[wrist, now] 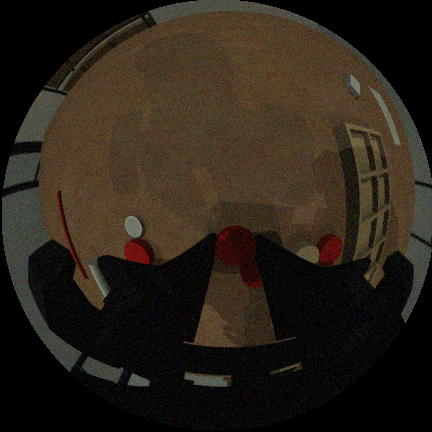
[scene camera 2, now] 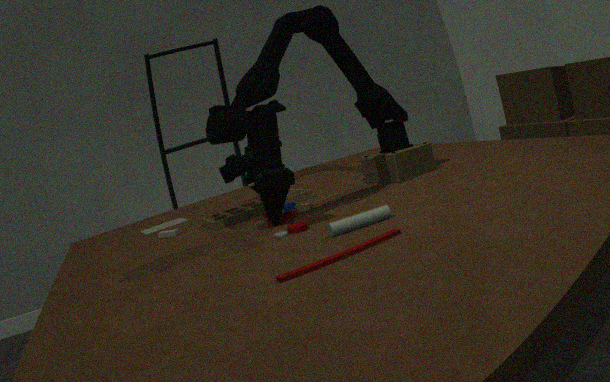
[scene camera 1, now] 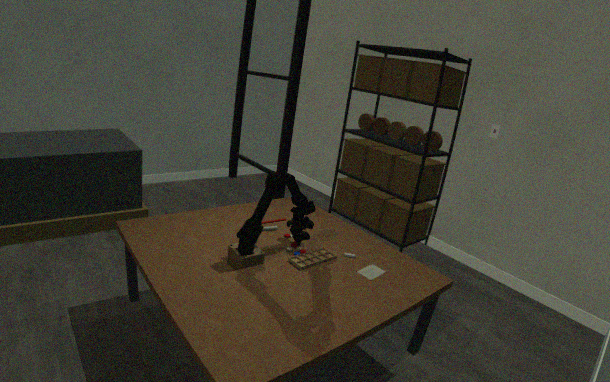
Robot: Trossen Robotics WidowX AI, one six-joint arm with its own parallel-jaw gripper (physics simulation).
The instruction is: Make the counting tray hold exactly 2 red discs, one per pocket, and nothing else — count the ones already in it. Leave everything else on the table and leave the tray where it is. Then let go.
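Note:
My gripper point(scene camera 1: 297, 243) point(scene camera 2: 274, 223) point(wrist: 234, 238) is shut on a red disc point(wrist: 235, 251), which spans the gap between the fingertips, low over the table. A second red disc point(wrist: 252, 278) lies partly beneath it, beside the right finger. Another red disc point(wrist: 138, 251) point(scene camera 2: 297, 228) point(scene camera 1: 287, 235) lies left of the fingers in the wrist view. One more red disc point(wrist: 330, 249) point(scene camera 1: 302, 251) lies to the right, near the tray. The counting tray point(scene camera 1: 317, 263) point(wrist: 374, 175) stands right of the gripper in the wrist view. No disc shows in its visible pockets; its near end is partly hidden.
A white disc point(wrist: 134, 226) point(scene camera 2: 281, 234), a cream disc point(wrist: 307, 254) and a blue piece point(scene camera 1: 297, 253) point(scene camera 2: 289, 206) lie nearby. A white cylinder point(scene camera 2: 360, 221) and red rod point(scene camera 2: 340, 256) lie to one side. A white block point(scene camera 1: 349, 255) and pale card point(scene camera 1: 371, 272) lie beyond the tray.

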